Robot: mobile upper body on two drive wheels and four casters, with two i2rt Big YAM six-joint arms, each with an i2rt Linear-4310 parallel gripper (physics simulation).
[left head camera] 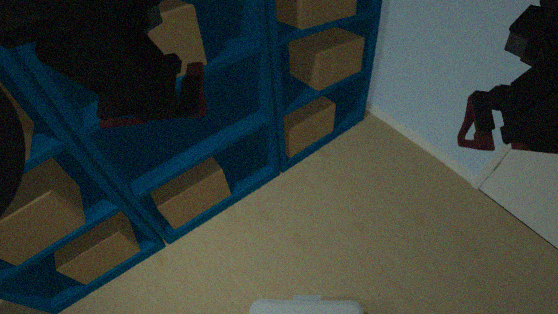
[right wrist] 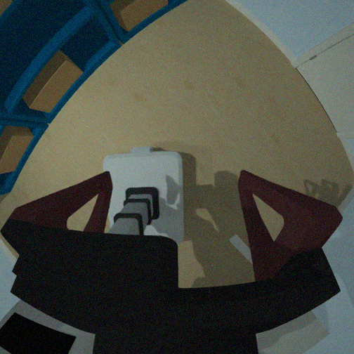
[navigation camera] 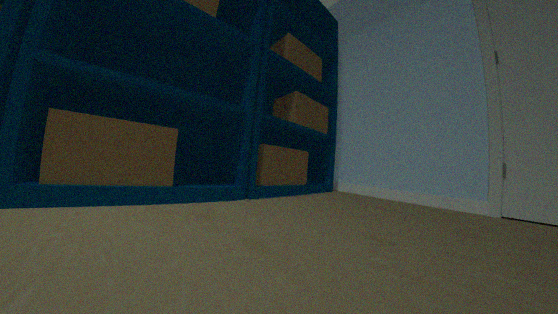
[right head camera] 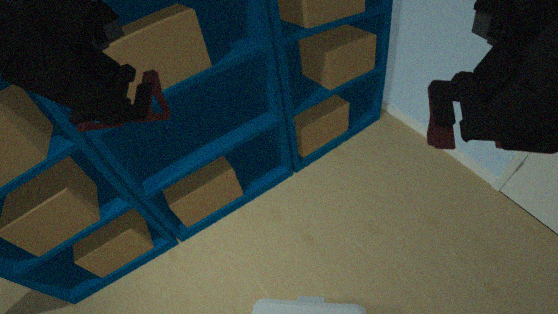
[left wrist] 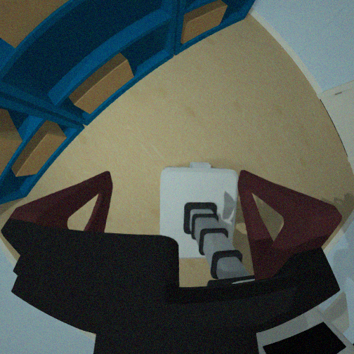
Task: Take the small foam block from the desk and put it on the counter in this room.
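Observation:
The small foam block, the desk and the counter do not show in these views. My left gripper is open, with its dark red fingers wide apart and nothing between them. It hangs in the air, in front of the blue shelves in the head views. My right gripper is also open and empty. It hangs in the air at the right of the head views, in front of the pale wall and the door.
Blue shelves hold several brown boxes. A pale blue wall meets them at a corner. A white door stands at the right. My white base shows below, over the tan floor.

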